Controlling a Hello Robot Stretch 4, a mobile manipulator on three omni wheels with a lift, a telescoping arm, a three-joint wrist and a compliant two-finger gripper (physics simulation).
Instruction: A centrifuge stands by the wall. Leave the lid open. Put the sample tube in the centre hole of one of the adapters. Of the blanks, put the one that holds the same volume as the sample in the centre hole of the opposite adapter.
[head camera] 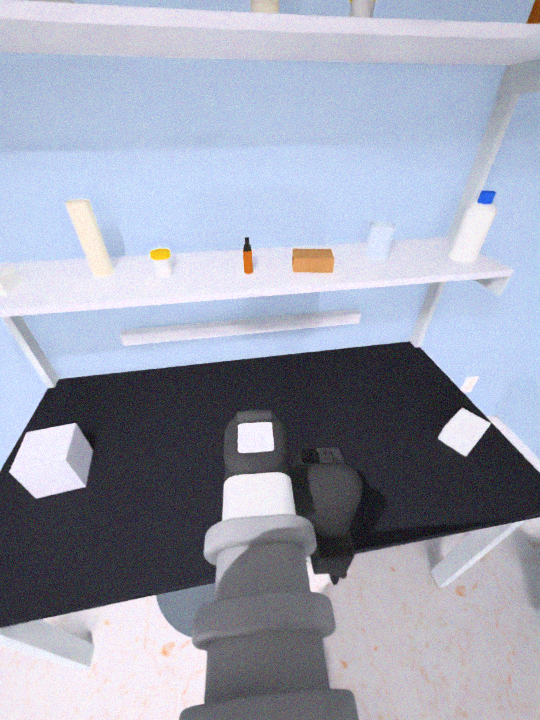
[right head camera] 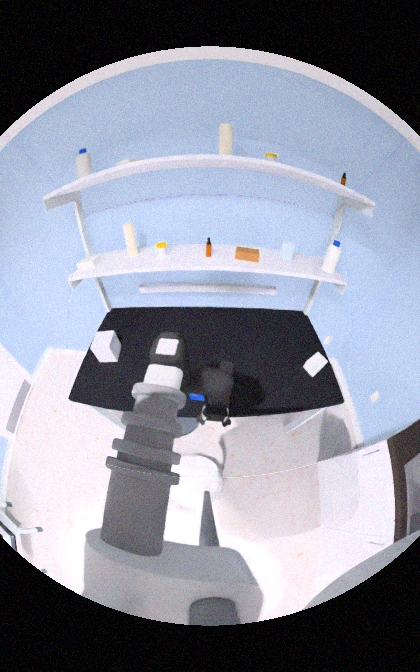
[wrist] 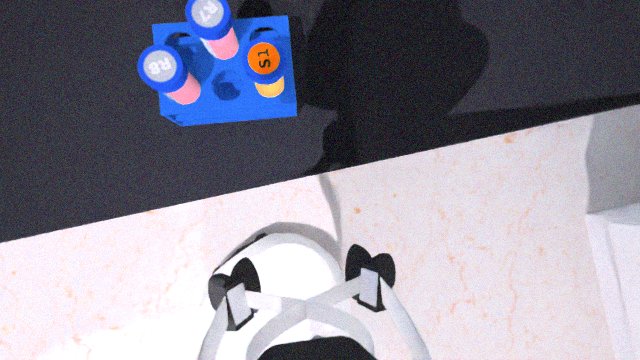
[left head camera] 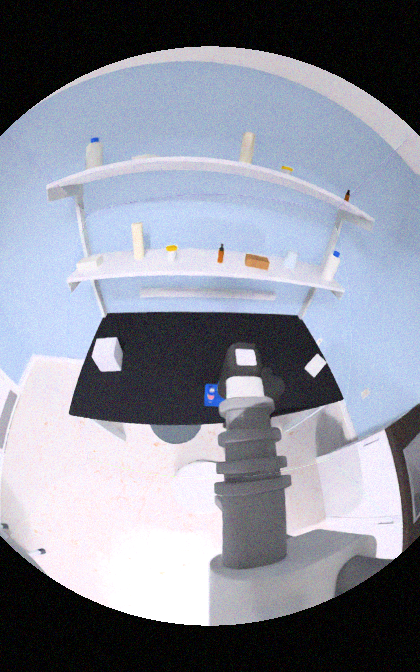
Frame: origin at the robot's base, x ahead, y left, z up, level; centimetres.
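Seen in the pictures: gripper, fingertip midpoint: (head camera: 311, 577) (wrist: 302, 272).
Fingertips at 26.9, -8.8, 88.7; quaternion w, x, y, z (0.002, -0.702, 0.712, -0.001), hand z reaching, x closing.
Note:
Offsets run from my fingertips to a thing's middle, as dx, dy, dz. Level surfaces: height alone.
A blue rack @(+18.5, +5.0, -12.3) (wrist: 227, 113) (left head camera: 207, 403) (right head camera: 196, 397) stands near the front edge of the black table @(dz -15.3) (head camera: 162, 407) (wrist: 75, 165). In the wrist view it holds an orange-capped tube marked S1 @(+16.4, +1.0, -9.0) (wrist: 264, 59) with yellow contents at the right, and two blue-rimmed, grey-capped tubes with pink contents, R7 @(+20.5, +4.9, -9.0) (wrist: 208, 16) at the back and R8 @(+16.6, +9.0, -9.0) (wrist: 160, 66) at the left. Their fill levels cannot be compared. My gripper (wrist: 302, 272) (right head camera: 215, 421) is open and empty, pointing down past the table's front edge, in front of and right of the rack. The centrifuge does not show.
A white box @(+34.1, +63.1, -8.8) (head camera: 52, 459) stands on the table's left, a white square thing @(+37.4, -56.1, -12.4) (head camera: 463, 431) at its right. A shelf @(dz +30.4) (head camera: 203, 287) with bottles and boxes runs along the wall. A round grey stool base @(+30.7, +31.5, -90.0) (head camera: 180, 610) shows below the front edge. The arm covers the table's middle.

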